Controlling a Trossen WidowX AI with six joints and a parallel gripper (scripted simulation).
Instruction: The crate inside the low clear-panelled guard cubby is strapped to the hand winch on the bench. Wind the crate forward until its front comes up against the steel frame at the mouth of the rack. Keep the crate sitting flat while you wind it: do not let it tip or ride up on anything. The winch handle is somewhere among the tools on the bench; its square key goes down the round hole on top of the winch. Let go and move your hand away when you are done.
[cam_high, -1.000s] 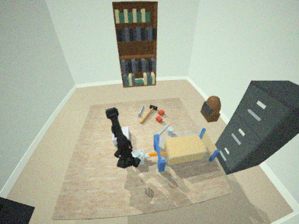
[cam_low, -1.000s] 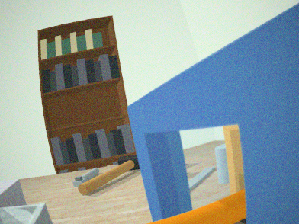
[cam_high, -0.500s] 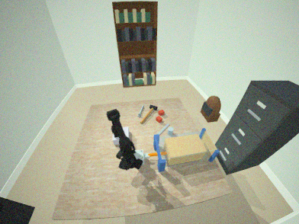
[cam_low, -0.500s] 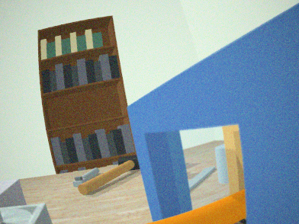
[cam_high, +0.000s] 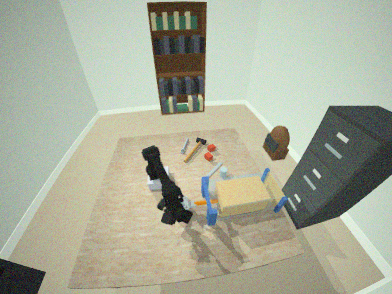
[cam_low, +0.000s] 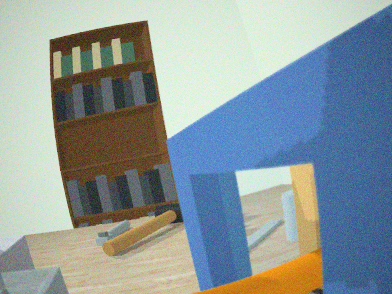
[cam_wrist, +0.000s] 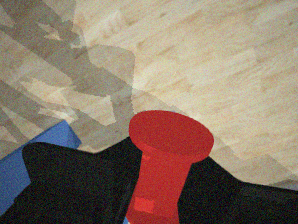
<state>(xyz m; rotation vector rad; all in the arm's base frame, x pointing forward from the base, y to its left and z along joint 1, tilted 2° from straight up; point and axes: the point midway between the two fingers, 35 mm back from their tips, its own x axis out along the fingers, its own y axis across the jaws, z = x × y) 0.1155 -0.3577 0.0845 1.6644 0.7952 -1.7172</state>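
Now: gripper tip 2 cm short of the winch handle, 4 cm to the right of it and 1 cm above it. Round my gripper tip: blue frame: 20 cm ahead, 8 cm to the left; then red grip: 2 cm above; then grey winch: 3 cm ahead, 9 cm to the left, 8 cm below.
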